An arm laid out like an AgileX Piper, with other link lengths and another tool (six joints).
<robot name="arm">
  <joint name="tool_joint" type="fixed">
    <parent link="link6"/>
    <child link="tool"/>
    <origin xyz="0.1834 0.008 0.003" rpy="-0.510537 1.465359 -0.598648"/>
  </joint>
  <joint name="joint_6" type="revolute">
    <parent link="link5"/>
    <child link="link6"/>
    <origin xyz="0.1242 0 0.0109"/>
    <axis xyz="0.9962 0 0.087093"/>
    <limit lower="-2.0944" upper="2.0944"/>
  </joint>
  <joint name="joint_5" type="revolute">
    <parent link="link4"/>
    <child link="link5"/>
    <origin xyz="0 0 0"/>
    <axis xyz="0 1 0"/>
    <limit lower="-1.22" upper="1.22"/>
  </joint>
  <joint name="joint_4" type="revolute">
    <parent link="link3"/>
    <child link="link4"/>
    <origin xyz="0.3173 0 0.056"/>
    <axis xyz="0.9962 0 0.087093"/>
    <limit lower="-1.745" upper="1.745"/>
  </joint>
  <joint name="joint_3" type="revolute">
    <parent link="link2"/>
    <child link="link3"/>
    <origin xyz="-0.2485 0 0.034"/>
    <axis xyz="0 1 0"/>
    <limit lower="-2.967" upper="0"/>
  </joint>
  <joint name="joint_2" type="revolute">
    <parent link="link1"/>
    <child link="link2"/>
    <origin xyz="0 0 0"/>
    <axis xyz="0 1 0"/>
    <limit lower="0" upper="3.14"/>
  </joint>
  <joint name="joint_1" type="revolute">
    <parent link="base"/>
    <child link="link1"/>
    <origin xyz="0 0 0.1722"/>
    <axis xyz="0 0 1"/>
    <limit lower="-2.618" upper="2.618"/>
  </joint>
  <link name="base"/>
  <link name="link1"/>
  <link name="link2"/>
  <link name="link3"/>
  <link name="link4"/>
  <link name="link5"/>
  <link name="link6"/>
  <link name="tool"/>
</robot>
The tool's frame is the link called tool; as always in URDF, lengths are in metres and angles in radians.
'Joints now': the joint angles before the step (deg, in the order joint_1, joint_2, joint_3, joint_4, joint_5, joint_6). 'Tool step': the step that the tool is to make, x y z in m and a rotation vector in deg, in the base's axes. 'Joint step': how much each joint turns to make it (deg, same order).
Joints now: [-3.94 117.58 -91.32 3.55 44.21 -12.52]
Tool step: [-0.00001 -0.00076 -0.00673 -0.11 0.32 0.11]
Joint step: [-0.04 0.80 -0.05 -0.06 -0.43 -0.17]
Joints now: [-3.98 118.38 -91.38 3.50 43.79 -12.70]
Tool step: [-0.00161 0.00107 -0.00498 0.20 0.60 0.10]
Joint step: [0.00 0.60 -0.18 0.26 0.20 -0.21]
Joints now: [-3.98 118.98 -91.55 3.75 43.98 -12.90]
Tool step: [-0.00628 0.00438 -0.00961 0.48 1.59 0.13]
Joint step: [0.23 0.88 -0.05 0.38 0.79 0.00]
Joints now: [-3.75 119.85 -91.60 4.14 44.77 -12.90]
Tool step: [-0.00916 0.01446 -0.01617 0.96 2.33 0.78]
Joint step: [1.05 1.55 0.00 0.89 0.83 -0.04]
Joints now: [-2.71 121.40 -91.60 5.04 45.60 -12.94]
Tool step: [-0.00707 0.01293 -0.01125 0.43 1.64 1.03]
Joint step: [1.14 1.08 0.05 0.39 0.53 -0.01]
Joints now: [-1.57 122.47 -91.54 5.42 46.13 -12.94]
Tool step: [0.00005 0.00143 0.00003 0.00 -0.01 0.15]
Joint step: [0.15 0.01 -0.01 0.00 0.00 0.00]
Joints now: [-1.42 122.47 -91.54 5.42 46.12 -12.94]
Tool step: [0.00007 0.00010 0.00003 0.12 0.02 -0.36]
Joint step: [0.00 0.00 -0.01 0.00 0.00 0.38]
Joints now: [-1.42 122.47 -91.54 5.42 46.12 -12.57]
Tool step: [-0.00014 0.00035 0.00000 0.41 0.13 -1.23]
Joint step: [0.00 0.00 0.00 0.00 0.05 1.30]
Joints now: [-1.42 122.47 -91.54 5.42 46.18 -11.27]
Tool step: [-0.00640 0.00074 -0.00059 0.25 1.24 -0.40]
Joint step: [0.00 -0.12 0.00 0.00 1.34 0.54]
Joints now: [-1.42 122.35 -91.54 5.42 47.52 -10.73]
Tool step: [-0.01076 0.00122 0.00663 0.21 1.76 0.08]
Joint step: [0.00 -1.08 0.00 0.01 2.85 0.17]
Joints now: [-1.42 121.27 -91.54 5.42 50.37 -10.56]
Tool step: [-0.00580 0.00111 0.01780 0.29 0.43 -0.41]
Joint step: [0.00 -2.26 0.00 0.01 2.66 0.66]
